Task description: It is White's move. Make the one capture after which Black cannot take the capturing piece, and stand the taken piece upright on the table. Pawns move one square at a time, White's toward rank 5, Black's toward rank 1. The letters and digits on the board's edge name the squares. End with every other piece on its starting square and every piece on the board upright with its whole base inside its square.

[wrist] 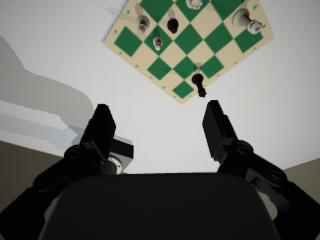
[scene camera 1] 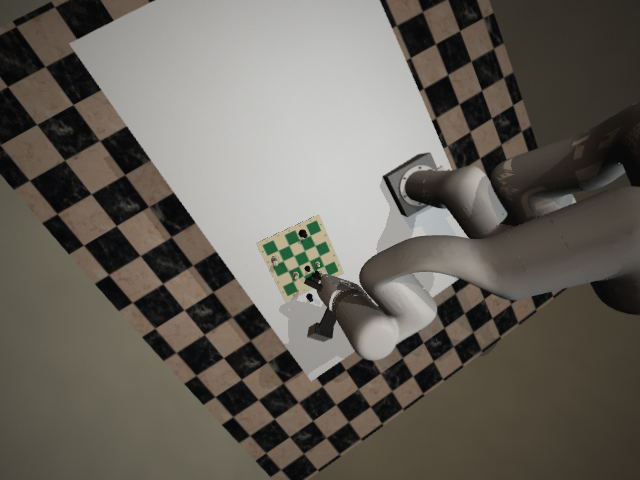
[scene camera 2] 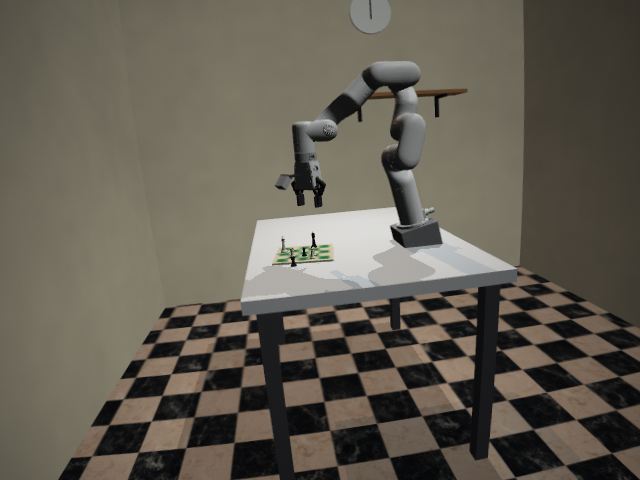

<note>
The pictures show: the gripper and a green-and-cream chessboard.
The gripper shows as well in the wrist view and in scene camera 2.
</note>
